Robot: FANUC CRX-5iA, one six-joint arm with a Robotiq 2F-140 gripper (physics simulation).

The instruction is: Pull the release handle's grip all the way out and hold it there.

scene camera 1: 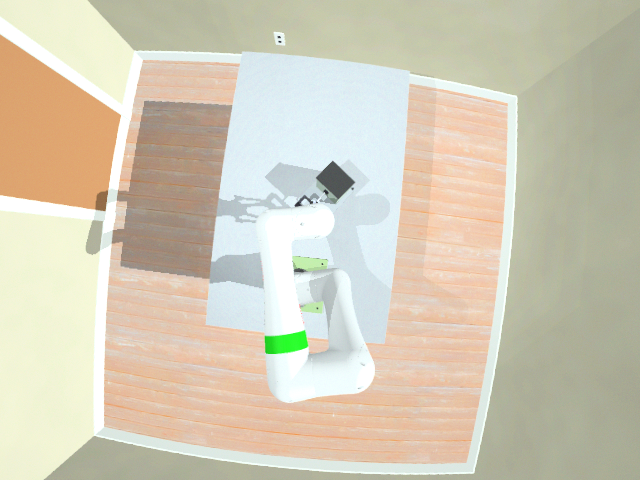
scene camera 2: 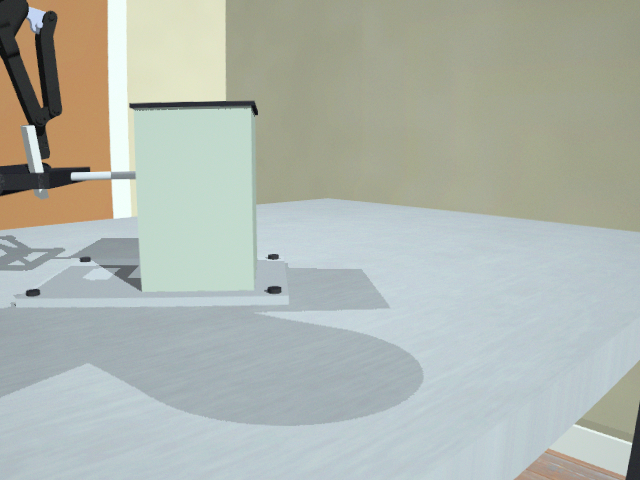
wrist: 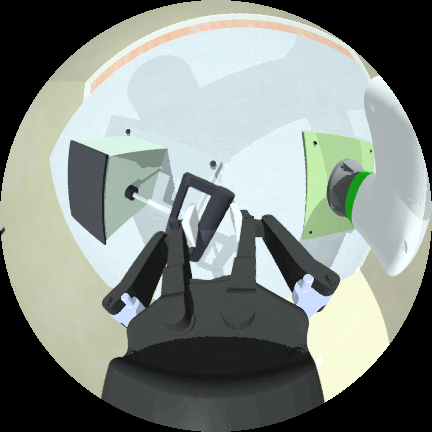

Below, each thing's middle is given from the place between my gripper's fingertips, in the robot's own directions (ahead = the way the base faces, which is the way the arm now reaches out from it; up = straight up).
Right now the base plate (wrist: pixel 179 157) is 14 cm ahead of my hand, 4 cm to the right of it and 8 cm below it.
